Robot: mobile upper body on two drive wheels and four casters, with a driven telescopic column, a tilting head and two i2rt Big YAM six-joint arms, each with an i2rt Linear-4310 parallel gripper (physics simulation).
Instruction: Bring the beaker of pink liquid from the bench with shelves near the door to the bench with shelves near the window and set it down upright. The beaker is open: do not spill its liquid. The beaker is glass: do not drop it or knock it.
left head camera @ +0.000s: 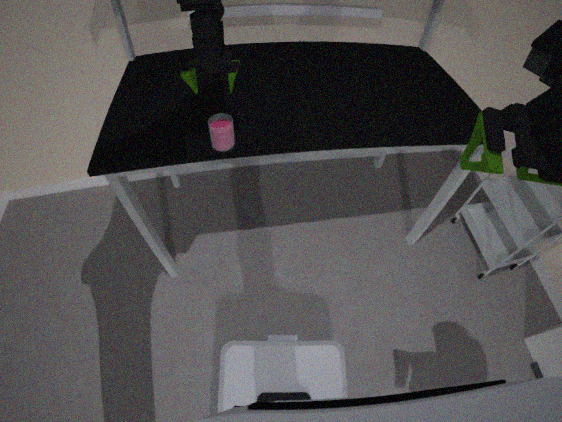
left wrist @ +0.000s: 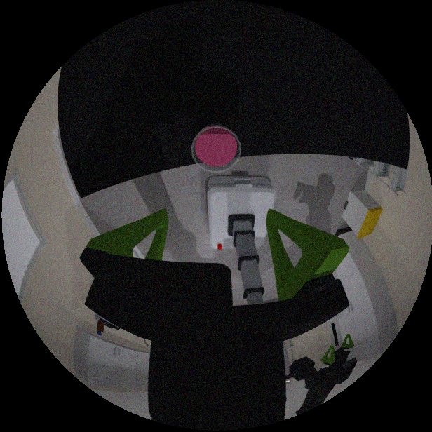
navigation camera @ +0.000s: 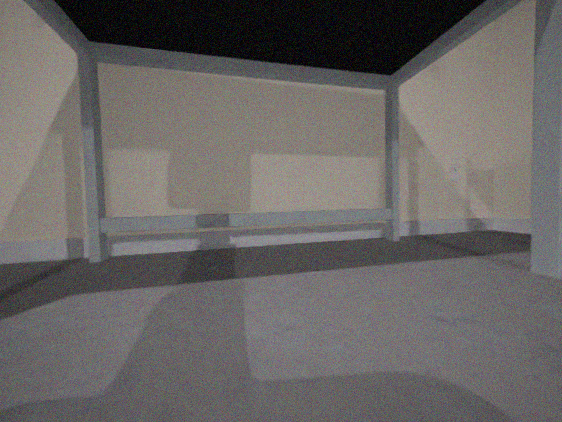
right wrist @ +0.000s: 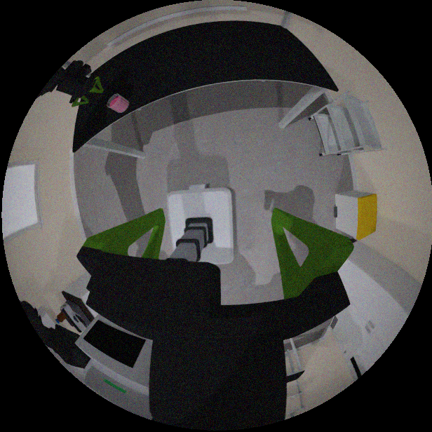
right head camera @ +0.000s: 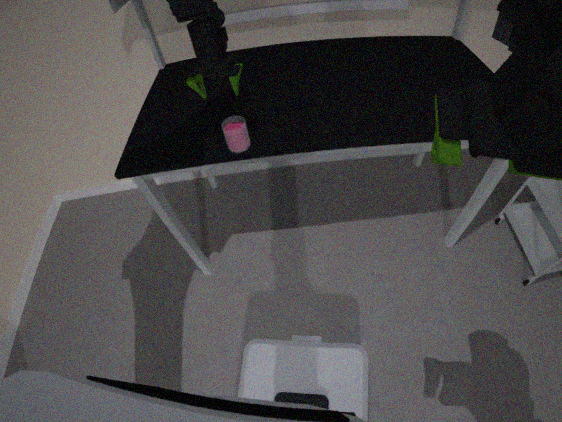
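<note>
The glass beaker of pink liquid point(left head camera: 221, 136) point(right head camera: 237, 136) point(left wrist: 216, 148) point(right wrist: 119, 103) stands upright near the front edge of the black-topped bench point(left head camera: 325, 100) point(right head camera: 340, 100) point(right wrist: 210, 55), toward its left end in the head views. Its liquid lies inside it. My left gripper point(left head camera: 213, 93) point(right head camera: 221, 96) point(left wrist: 216, 214) is open and empty, behind and above the beaker in the head views, apart from it. My right gripper point(right wrist: 217, 214) is open and empty, far to the right near the bench's front right corner in the head views. Whether this bench is the one near the window cannot be told.
Upright posts point(left head camera: 123, 30) point(right head camera: 149, 35) rise at the bench's back corners. A pale wheeled cart point(left head camera: 482, 232) point(right wrist: 327, 135) stands right of the bench. A white and yellow box point(left wrist: 370, 222) point(right wrist: 367, 215) is farther right. My white base point(left head camera: 237, 370) point(right head camera: 257, 370) is in front of the bench.
</note>
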